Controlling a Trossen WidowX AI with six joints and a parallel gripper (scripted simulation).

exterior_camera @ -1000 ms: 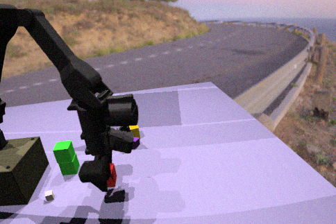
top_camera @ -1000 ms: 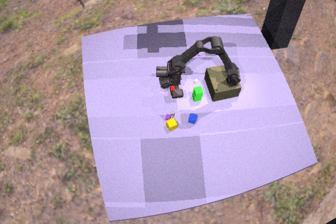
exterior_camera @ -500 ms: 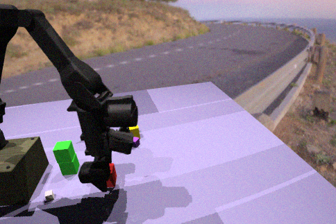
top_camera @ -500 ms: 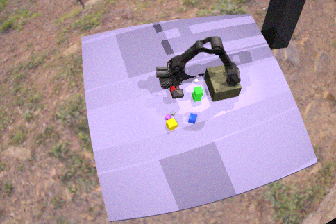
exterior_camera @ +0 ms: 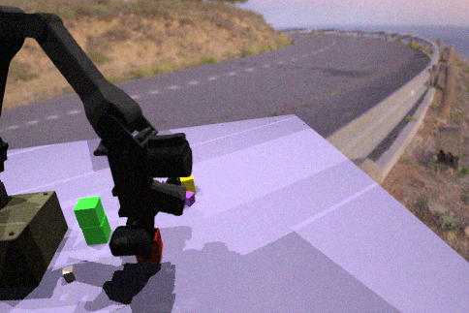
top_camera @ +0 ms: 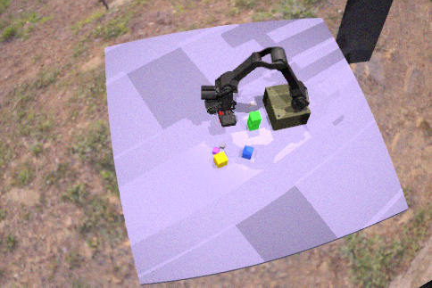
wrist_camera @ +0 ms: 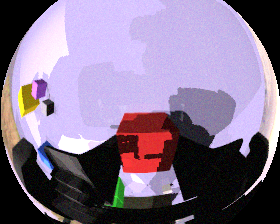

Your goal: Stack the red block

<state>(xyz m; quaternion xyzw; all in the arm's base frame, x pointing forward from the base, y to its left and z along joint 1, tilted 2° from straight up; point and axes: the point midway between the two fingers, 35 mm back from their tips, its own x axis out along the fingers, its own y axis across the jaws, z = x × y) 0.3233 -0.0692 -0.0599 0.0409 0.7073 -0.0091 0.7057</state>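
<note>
The small white cube lies 140 mm behind my gripper tip and 40 mm to the right of it. From my gripper tip the other things lie so: small purple cube 160 mm to the left, 80 mm ahead; red block 10 mm above; tiny grey cube 140 mm to the left, 40 mm ahead.
</note>
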